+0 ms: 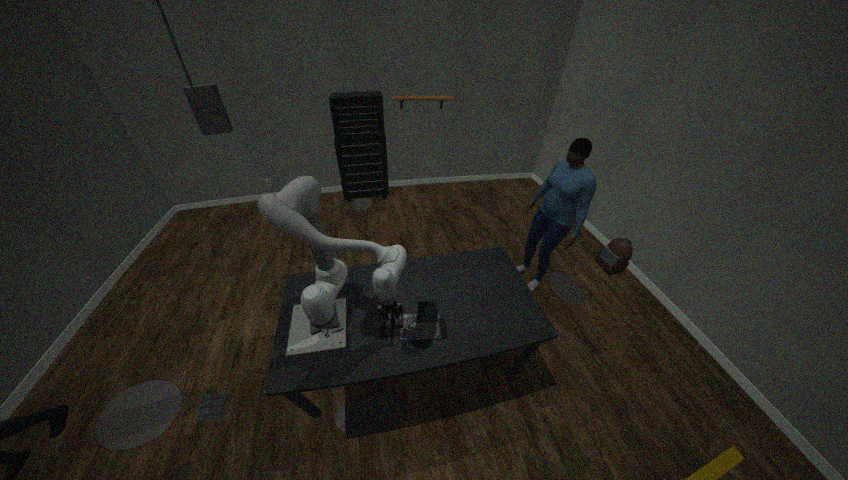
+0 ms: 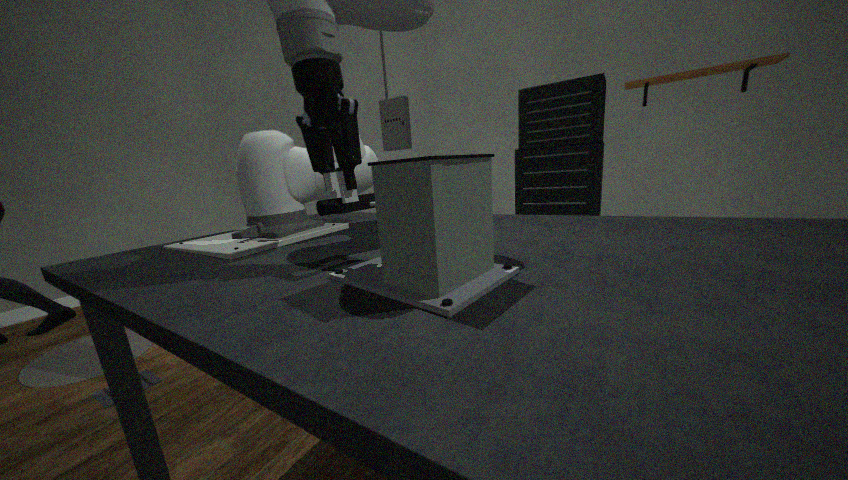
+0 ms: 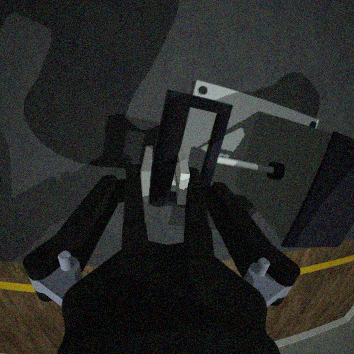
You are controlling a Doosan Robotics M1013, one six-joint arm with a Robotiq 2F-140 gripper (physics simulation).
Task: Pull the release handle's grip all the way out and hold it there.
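Note:
The release handle's grip (image 3: 167, 145) (image 2: 339, 206) is a black rectangular loop beside a pale grey box-shaped housing (image 2: 437, 226) (image 3: 300, 145) (image 1: 426, 312). A light metal rod (image 3: 245, 164) runs from a black collar (image 3: 276, 170) on the housing to the loop, and a long stretch of it shows. The grip stands clear of the housing, on the side towards the arm's base. My gripper (image 3: 163, 158) (image 2: 339, 189) (image 1: 390, 321) points down and is shut on the loop's outer bar, one finger on each side. Whether the rod is at its stop cannot be told.
The housing stands on a light base plate (image 2: 476, 288) (image 3: 225, 94) bolted to the dark table (image 1: 476, 285) (image 2: 654, 333). The arm's white mounting plate (image 1: 297, 336) (image 2: 205, 246) is behind the gripper. A person in blue (image 1: 568, 193) stands beyond the table's right end.

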